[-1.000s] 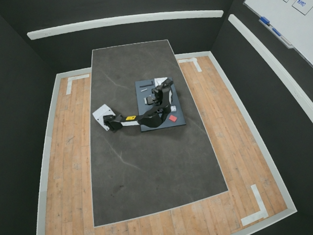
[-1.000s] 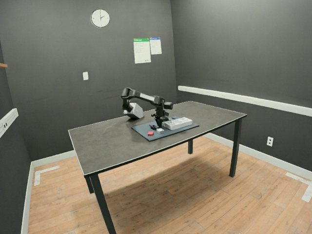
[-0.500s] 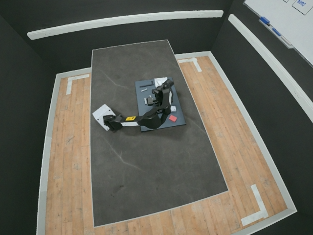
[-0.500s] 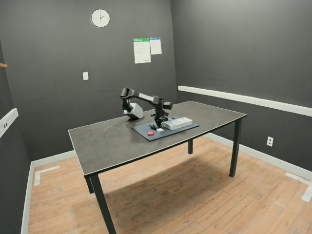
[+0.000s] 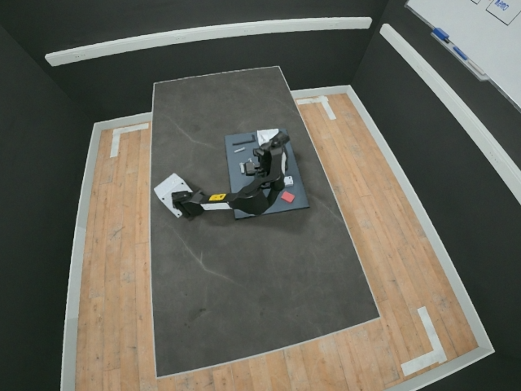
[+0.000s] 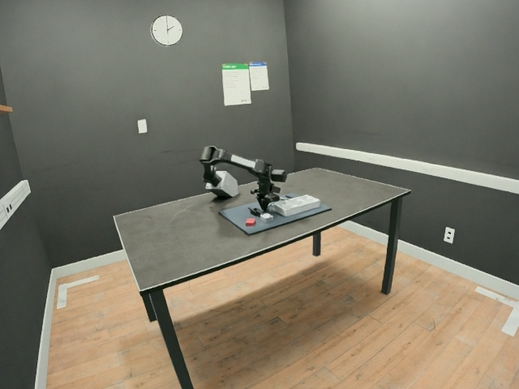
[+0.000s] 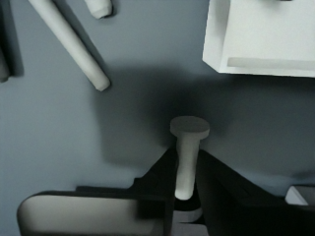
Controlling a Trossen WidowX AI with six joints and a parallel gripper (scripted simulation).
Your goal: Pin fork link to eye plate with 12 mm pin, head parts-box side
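The eye plate lies 50 mm to the right of my hand and 30 mm below it. From my hand the other things lie so: grey block (80 mm ahead, 70 mm to the right, 20 mm below); then red block (50 mm ahead, 140 mm to the right, 30 mm below); then blue-grey mat (10 mm ahead, 50 mm to the left, 50 mm below).
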